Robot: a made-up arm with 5 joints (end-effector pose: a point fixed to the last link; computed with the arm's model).
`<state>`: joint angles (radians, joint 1 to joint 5).
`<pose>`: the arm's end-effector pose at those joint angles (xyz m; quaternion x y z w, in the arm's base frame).
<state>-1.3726 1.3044 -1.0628 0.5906 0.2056</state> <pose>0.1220 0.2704 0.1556 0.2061 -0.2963 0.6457 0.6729</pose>
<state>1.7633 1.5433 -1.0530 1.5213 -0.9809</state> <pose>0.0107 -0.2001 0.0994 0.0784 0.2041 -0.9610 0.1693</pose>
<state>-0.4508 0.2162 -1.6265 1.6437 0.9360</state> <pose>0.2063 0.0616 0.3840 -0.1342 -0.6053 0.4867 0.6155</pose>
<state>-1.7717 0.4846 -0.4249 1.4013 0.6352</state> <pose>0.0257 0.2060 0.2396 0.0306 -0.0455 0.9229 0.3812</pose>
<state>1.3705 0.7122 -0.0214 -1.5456 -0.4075</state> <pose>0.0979 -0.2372 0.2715 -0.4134 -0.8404 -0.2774 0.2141</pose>
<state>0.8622 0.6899 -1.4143 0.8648 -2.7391</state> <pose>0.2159 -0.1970 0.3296 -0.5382 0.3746 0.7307 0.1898</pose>
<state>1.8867 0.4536 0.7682 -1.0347 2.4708</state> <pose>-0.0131 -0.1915 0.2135 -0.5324 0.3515 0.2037 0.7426</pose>
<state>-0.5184 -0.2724 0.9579 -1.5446 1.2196</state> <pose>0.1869 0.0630 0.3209 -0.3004 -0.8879 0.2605 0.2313</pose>
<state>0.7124 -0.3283 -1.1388 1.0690 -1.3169</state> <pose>0.1218 -0.0662 0.4314 0.2672 -0.7889 -0.4769 0.2806</pose>
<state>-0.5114 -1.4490 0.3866 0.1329 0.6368</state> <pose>0.0685 -0.0046 0.3724 -0.0364 -0.9483 0.1647 0.2687</pose>
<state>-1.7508 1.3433 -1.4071 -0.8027 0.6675</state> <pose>0.0177 0.2745 0.2619 0.5033 -0.7923 0.3195 0.1299</pose>
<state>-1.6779 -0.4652 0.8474 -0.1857 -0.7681</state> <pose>0.0513 0.1511 0.2857 0.6014 -0.2016 0.3227 0.7025</pose>
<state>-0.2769 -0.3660 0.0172 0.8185 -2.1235</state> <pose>0.2111 0.0342 0.3319 0.4921 -0.1775 -0.6921 0.4974</pose>
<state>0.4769 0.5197 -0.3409 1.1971 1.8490</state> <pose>0.2461 -0.1067 0.2278 -0.0883 -0.0408 0.6116 0.7852</pose>
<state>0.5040 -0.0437 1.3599 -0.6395 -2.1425</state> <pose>0.1719 -0.0725 0.2104 0.3229 -0.2874 -0.8794 0.1996</pose>
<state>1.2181 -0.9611 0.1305 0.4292 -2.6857</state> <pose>0.0755 -0.0711 0.3842 -0.5734 0.6055 0.5072 0.2177</pose>
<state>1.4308 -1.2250 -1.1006 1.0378 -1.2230</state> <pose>0.0366 0.0940 0.3887 -0.0787 -0.9869 -0.1376 0.0307</pose>
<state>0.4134 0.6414 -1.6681 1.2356 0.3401</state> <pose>0.2640 -0.0997 0.3453 -0.2173 -0.5908 -0.0474 0.7755</pose>
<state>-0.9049 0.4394 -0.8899 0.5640 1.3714</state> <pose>0.2172 0.1875 0.3338 -0.1381 -0.6514 0.6695 0.3292</pose>
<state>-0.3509 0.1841 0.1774 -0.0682 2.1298</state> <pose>0.2717 0.0686 0.2743 -0.4538 -0.3867 0.7528 0.2789</pose>
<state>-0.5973 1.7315 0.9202 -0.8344 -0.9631</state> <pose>0.1165 0.0287 0.0693 -0.0886 0.0853 -0.2042 0.9712</pose>
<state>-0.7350 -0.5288 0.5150 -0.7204 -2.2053</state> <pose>0.1648 0.0840 0.3653 0.9111 -0.0697 -0.2797 0.2946</pose>
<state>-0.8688 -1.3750 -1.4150 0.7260 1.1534</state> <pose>-0.0426 -0.1334 0.3367 0.1141 0.9630 0.2036 0.1346</pose>
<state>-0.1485 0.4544 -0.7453 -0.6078 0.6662</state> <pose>0.2882 0.0254 0.3717 -0.2194 -0.9182 0.1232 0.3059</pose>
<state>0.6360 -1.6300 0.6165 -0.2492 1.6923</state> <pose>0.0433 0.0004 0.3590 -0.8978 -0.4128 0.0741 0.1344</pose>
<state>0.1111 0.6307 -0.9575 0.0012 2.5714</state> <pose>0.3187 -0.0379 0.3337 -0.7863 -0.2040 0.5447 0.2081</pose>
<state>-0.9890 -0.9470 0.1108 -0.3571 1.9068</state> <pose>0.0891 0.0302 0.4164 -0.4135 -0.8909 0.1856 0.0275</pose>
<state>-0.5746 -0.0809 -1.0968 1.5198 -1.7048</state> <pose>0.1843 0.0708 0.3841 0.5294 -0.2281 -0.4542 0.6793</pose>
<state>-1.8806 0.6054 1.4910 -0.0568 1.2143</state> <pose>0.0472 0.0648 0.1644 -0.0813 0.2176 0.9715 0.0464</pose>
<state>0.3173 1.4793 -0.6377 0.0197 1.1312</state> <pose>0.2950 -0.0868 0.0916 -0.2237 -0.2657 0.3501 0.8699</pose>
